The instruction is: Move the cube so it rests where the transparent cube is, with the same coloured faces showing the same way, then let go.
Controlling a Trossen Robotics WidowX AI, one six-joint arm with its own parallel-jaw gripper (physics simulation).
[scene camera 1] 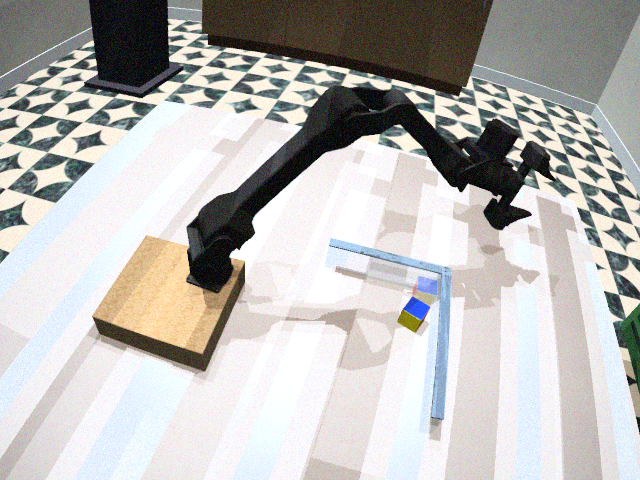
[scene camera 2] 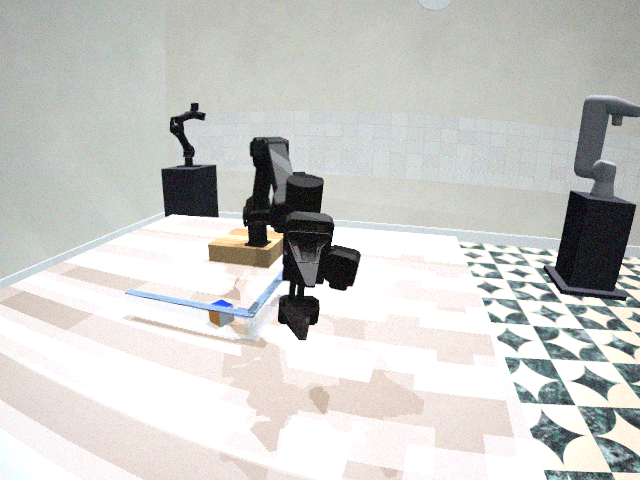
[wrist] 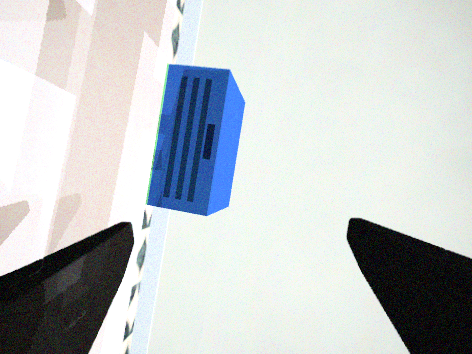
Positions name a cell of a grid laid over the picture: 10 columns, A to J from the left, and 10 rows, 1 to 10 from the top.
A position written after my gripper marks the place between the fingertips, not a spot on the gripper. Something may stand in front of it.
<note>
My gripper (scene camera 2: E7) is open, with nothing in its grasp. I also see an L-shaped guide (scene camera 1: F6).
My gripper also shows in scene camera 1 (scene camera 1: I5) and in the wrist view (wrist: F7). The L-shaped guide is seen too in scene camera 2 (scene camera 2: D7).
</note>
